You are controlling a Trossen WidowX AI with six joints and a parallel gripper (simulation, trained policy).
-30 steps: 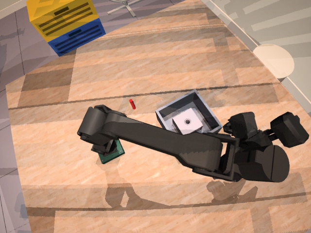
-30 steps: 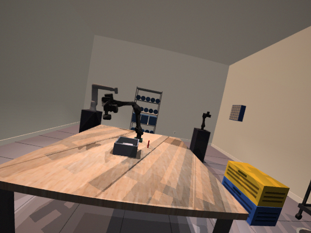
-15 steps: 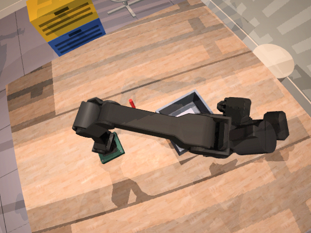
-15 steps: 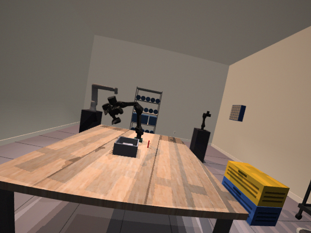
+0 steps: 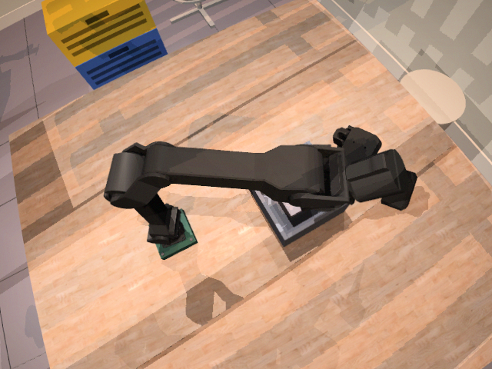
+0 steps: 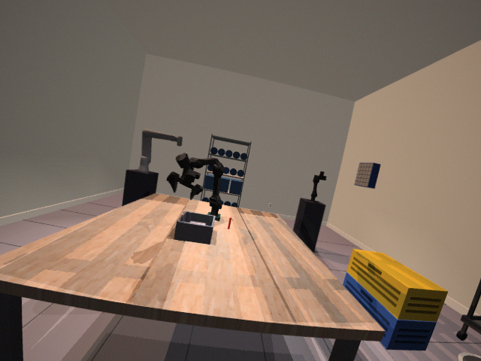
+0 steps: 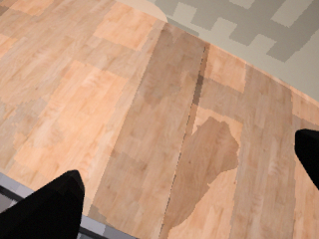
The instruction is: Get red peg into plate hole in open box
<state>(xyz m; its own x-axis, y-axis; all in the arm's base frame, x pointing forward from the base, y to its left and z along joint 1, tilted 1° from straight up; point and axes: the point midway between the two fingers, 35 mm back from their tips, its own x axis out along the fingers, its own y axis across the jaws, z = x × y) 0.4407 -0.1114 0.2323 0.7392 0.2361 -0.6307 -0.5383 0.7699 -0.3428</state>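
My gripper tip is now 31 cm past the red peg, 24 cm to the right of it and 20 cm above it. From my gripper tip the other things lie so: grey plate: 19 cm below, 12 cm behind, 6 cm to the left; box: 21 cm below, 12 cm behind, 6 cm to the left.
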